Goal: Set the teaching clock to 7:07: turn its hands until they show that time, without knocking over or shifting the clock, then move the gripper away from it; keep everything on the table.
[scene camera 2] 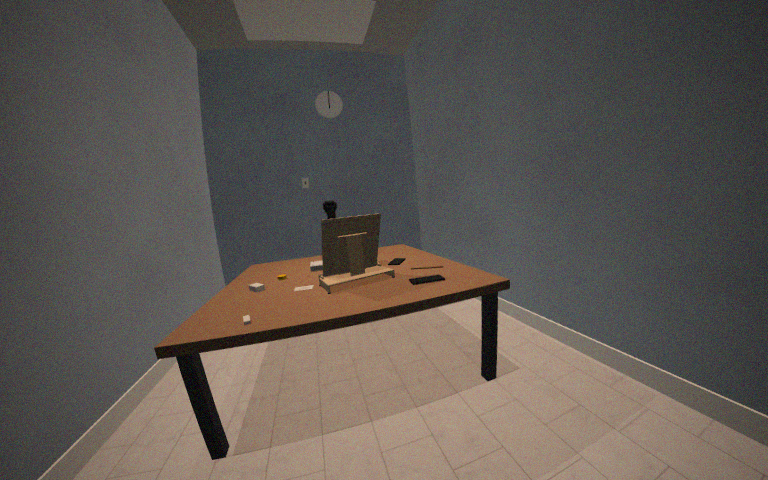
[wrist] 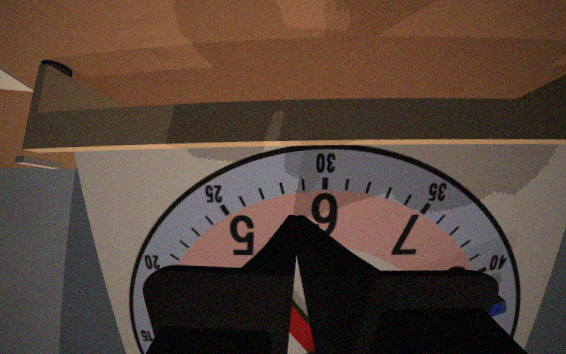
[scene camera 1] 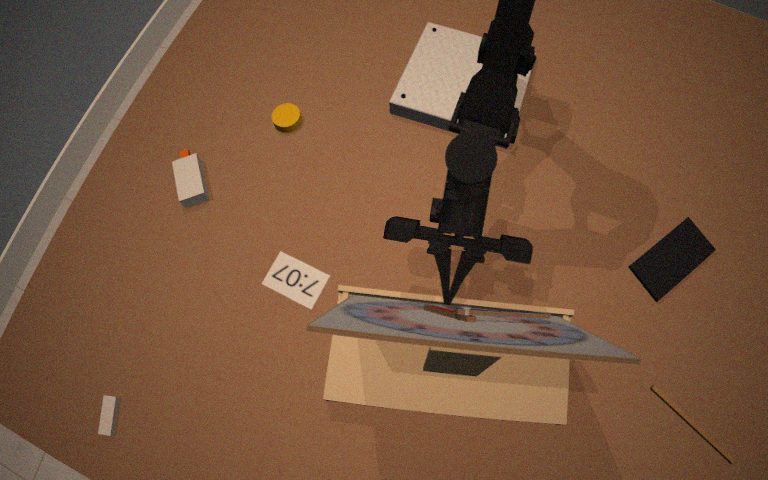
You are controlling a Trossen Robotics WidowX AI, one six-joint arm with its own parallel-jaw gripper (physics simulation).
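Places are measured from the arm's base along level axes (x ahead, y left, z up), in metres.
Pixels of known places: gripper, between the fingertips: [scene camera 2: 347, 261] [wrist: 295, 222] [scene camera 1: 447, 304].
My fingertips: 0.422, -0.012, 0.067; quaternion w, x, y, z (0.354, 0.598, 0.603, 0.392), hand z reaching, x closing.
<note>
For each thing: its top centre in the pictures, then the offset to it from my fingertips, as dx, dy, dz. "*": a spot on its surface instead.
- red hand, centre of its top: [scene camera 1: 451, 305] +0.026, +0.003, +0.101
- blue hand's end, a spot on its surface: [wrist: 498, 308] * -0.002, +0.119, +0.052
- 07 card, centre of its top: [scene camera 1: 295, 279] [scene camera 2: 303, 288] -0.007, -0.230, -0.093
- yellow disc, centre of its top: [scene camera 1: 285, 114] -0.280, -0.334, -0.075
- white box, centre of its top: [scene camera 1: 186, 171] [scene camera 2: 255, 284] -0.134, -0.463, -0.067
- small white block, centre of its top: [scene camera 1: 106, 415] [wrist: 38, 165] +0.278, -0.454, -0.082
- black slab, centre of its top: [scene camera 1: 674, 257] [scene camera 2: 396, 260] -0.180, +0.353, -0.086
- thin stick, centre of its top: [scene camera 1: 694, 424] +0.079, +0.410, -0.087
The teaching clock [scene camera 1: 339, 324] [scene camera 2: 336, 249] [wrist: 107, 200] stands upright on its wooden base, its face toward the arm and its back toward scene camera 2. The red hand [scene camera 1: 441, 309] [wrist: 302, 331] slants toward the 5 side of the dial; its tip is hidden behind the fingers in the wrist view. The blue hand's end [wrist: 498, 308] shows past the 40 mark, toward 45; the rest is hidden there. My gripper [scene camera 1: 448, 302] [wrist: 295, 222] is shut and empty, its tips in front of the dial near the 6; whether they touch the clock I cannot tell.
The 7:07 card [scene camera 1: 295, 280] [scene camera 2: 304, 288] lies beside the clock. A yellow disc [scene camera 1: 286, 115], a white box [scene camera 1: 189, 178], a small white block [scene camera 1: 107, 415], a black slab [scene camera 1: 672, 258] and a thin stick [scene camera 1: 690, 424] lie around. A white-topped box [scene camera 1: 433, 73] is under the arm.
</note>
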